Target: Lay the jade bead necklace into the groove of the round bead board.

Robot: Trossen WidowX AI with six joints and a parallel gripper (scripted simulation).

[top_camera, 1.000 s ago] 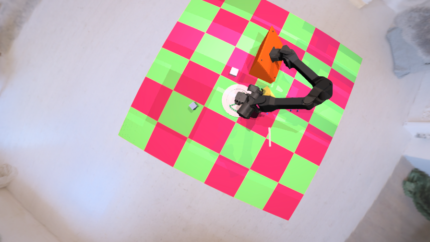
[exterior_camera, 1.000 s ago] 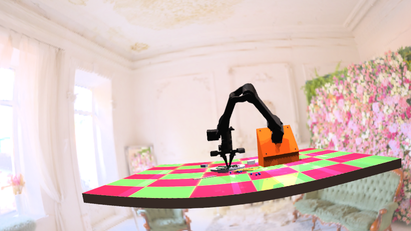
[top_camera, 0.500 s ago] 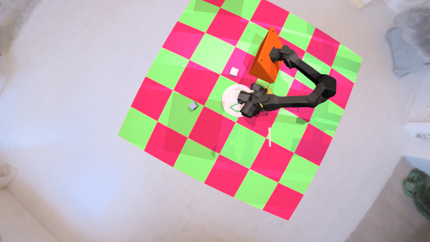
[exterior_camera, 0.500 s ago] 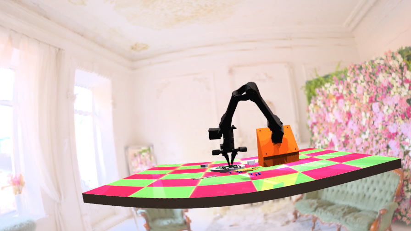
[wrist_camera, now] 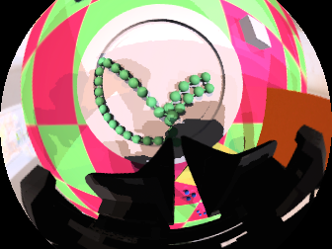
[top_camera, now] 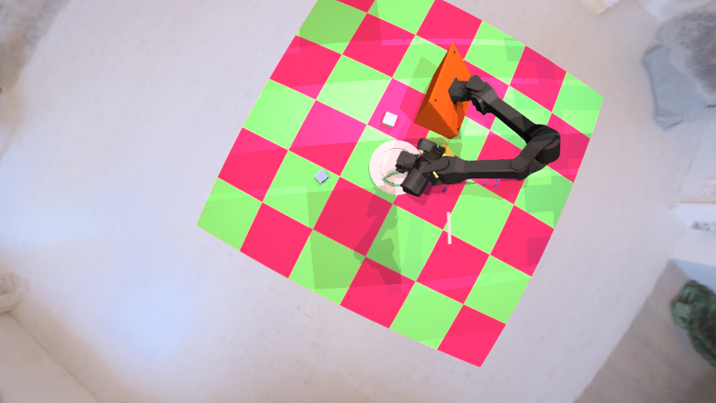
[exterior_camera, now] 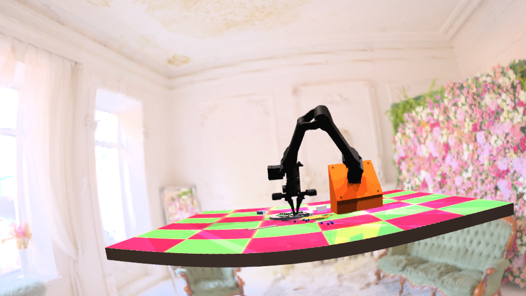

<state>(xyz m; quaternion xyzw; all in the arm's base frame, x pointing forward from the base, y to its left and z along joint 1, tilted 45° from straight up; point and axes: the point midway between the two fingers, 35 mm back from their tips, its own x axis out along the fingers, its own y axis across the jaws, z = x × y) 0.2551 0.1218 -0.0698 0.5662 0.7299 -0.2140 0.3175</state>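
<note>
Right now the round bead board is 20 mm ahead of my gripper tip, 60 mm to the right of it and 10 mm below it. Also, from my gripper tip: white cube: 110 mm behind, 170 mm to the right; thin white stick: 110 mm ahead, 230 mm to the left, 20 mm below; yellow patch: 80 mm behind, 70 mm to the left, 20 mm below.
</note>
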